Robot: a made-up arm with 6 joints.
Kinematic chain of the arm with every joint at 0, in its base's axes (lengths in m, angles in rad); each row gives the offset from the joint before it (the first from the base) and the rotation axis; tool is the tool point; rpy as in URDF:
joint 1: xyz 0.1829 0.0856 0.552 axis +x
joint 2: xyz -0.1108 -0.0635 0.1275 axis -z
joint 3: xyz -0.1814 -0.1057 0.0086 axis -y
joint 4: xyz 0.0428 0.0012 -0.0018 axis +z
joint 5: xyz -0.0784 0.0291 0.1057 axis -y
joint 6: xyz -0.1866 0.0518 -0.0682 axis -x
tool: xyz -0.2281 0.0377 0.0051 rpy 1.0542 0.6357 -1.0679
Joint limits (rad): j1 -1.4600..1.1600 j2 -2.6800..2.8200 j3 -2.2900..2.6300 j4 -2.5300..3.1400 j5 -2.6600..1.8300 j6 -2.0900..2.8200
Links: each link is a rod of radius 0.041 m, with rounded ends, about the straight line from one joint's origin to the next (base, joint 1, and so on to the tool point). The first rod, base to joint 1, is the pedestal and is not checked.
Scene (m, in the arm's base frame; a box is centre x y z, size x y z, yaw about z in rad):
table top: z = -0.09
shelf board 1: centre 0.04 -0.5 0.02 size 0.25 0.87 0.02 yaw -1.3
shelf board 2: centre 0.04 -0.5 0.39 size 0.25 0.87 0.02 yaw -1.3
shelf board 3: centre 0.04 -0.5 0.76 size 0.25 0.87 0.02 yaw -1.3
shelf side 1: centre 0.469 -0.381 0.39 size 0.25 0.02 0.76 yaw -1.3
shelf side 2: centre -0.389 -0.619 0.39 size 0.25 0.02 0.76 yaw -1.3
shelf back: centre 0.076 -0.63 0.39 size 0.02 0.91 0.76 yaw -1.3
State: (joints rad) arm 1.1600 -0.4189 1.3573 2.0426 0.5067 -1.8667
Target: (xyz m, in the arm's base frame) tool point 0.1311 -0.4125 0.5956
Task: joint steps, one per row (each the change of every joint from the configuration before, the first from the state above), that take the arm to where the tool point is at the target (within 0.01 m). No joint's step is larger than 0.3 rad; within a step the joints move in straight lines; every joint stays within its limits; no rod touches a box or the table.
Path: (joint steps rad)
1: -0.0379 -0.0688 -0.0261 -0.2243 0.2908 0.0376
2: -0.0380 -0.0688 -0.0261 -0.2243 0.2909 0.0376
3: -0.0379 -0.0688 -0.0260 -0.2243 0.2908 0.0377
4: -0.0380 -0.0688 -0.0261 -0.2243 0.2908 0.0376
5: -0.1000 0.1248 -0.0172 0.2389 -0.1014 -0.0492
6: -0.1001 0.1248 -0.0171 0.2388 -0.1013 -0.0493
7: -0.1000 0.1248 -0.0172 0.2388 -0.1014 -0.0492
8: -0.1001 0.1247 -0.0171 0.2388 -0.1014 -0.0492
9: -0.1000 0.1248 -0.0172 0.2388 -0.1014 -0.0492
10: -0.0020 0.0853 0.1972 -0.0603 -0.0540 0.0162
11: -0.0019 0.0853 0.1972 -0.0603 -0.0539 0.0162

